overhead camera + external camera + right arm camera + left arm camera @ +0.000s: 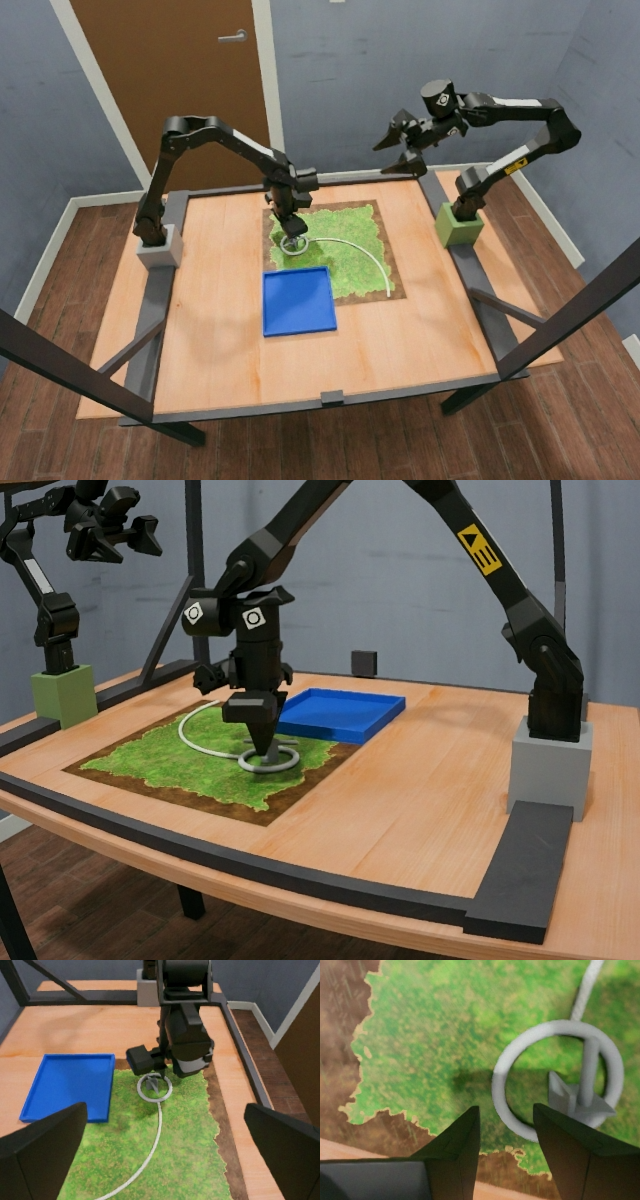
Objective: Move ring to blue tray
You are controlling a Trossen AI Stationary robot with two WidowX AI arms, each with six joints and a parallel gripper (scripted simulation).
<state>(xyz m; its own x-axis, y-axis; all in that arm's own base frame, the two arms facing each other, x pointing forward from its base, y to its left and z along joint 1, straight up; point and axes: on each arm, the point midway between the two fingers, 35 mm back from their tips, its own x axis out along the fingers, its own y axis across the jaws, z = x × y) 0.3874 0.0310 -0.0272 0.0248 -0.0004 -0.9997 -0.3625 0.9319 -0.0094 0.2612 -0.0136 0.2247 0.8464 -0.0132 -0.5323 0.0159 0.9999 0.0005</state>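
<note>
Right now my left hand is 4 cm past the grey stake, 2 cm to the left of it and 5 cm above it. From my left hand the other things lie so: ring (3 cm behind, 2 cm to the right, 6 cm below); blue tray (24 cm behind, 2 cm to the right, 6 cm below); green grass mat (6 cm behind, 12 cm to the right, 8 cm below).
</note>
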